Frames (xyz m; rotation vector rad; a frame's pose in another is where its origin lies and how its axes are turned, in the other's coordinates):
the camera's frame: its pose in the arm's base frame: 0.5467 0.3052 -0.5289 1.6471 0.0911 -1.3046
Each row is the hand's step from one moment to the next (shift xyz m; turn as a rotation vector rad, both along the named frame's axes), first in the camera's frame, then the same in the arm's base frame.
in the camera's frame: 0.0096 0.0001 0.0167 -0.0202 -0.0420 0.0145
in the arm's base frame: -0.0075 -0.0166 -0.0061 -0.0431 0.0206 -0.0100
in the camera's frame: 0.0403 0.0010 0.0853 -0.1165 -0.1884 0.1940
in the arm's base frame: -0.0419 -0.0810 -0.0242 -0.2938 0.0126 -0.0158
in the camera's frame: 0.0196 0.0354 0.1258 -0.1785 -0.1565 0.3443
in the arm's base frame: -0.0585 -0.1173 0.0165 -0.4054 -0.0810 0.0631
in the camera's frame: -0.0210 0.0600 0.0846 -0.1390 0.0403 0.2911
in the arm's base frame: -0.0324 -0.0806 0.0604 -0.2367 -0.1614 0.1537
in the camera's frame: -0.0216 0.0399 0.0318 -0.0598 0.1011 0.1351
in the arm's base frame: -0.0077 -0.0324 0.0442 -0.0596 -0.1188 0.1200
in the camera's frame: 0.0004 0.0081 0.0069 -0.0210 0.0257 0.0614
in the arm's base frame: 0.0001 -0.0092 0.0053 -0.0364 -0.0467 0.0369
